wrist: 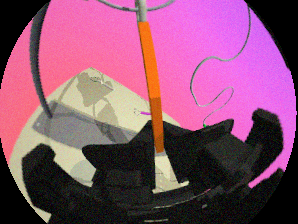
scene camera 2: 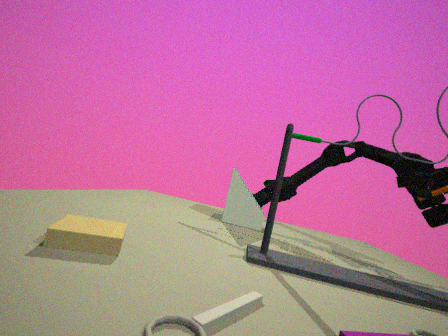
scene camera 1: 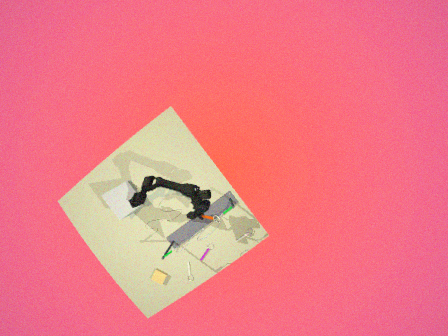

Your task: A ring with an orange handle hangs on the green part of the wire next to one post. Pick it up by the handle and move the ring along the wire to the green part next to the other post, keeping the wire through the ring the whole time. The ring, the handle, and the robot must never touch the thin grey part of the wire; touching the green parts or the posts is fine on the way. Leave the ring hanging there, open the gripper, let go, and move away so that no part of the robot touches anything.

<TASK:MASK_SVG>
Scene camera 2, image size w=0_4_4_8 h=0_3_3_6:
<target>my gripper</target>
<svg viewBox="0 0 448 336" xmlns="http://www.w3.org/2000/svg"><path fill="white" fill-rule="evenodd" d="M393 162L392 168L398 177L408 172L410 173L411 177L408 176L409 174L405 175L407 181L403 183L408 193L414 198L418 208L422 210L432 207L421 212L429 226L435 228L448 224L448 203L441 204L446 201L443 193L446 194L448 191L432 196L433 191L448 186L448 167L443 167L432 174L415 174L413 170L424 167L422 162L405 158ZM406 156L408 158L421 160L418 154L413 153Z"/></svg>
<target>tan block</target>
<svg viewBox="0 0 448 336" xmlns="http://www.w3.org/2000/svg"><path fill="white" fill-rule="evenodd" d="M47 228L43 247L119 256L128 224L68 214Z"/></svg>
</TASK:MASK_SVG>
